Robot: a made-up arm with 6 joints.
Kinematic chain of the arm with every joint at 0, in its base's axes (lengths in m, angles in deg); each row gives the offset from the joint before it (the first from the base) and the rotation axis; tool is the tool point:
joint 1: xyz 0 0 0.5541 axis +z
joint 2: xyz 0.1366 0 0 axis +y
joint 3: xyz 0 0 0.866 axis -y
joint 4: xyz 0 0 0.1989 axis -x
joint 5: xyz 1.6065 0 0 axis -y
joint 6: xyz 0.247 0 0 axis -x
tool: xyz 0 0 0
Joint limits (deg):
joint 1: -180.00..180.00
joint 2: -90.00..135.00
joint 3: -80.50..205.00
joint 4: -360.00..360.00
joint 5: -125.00..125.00
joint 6: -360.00..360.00
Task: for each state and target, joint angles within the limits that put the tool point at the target. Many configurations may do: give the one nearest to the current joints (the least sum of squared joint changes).
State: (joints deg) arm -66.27 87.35 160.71 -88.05 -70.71 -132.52
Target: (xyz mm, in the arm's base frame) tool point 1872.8 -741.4 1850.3
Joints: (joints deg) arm -28.13 95.69 143.51 -86.49 -68.38 -132.52
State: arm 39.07 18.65 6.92 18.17 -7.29 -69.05
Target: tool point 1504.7 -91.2 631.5
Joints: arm -1.87 -19.89 -46.29 19.54 -30.65 -69.05
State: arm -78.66 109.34 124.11 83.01 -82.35 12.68
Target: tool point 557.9 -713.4 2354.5
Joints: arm -36.19 78.68 165.94 88.42 -86.14 12.68
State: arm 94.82 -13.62 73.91 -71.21 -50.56 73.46
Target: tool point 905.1 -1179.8 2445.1
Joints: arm 136.31 -24.53 109.82 -71.01 -77.44 73.46
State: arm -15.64 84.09 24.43 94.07 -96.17 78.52
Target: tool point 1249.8 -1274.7 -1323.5
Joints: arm -38.36 116.79 48.80 100.69 -67.31 78.52
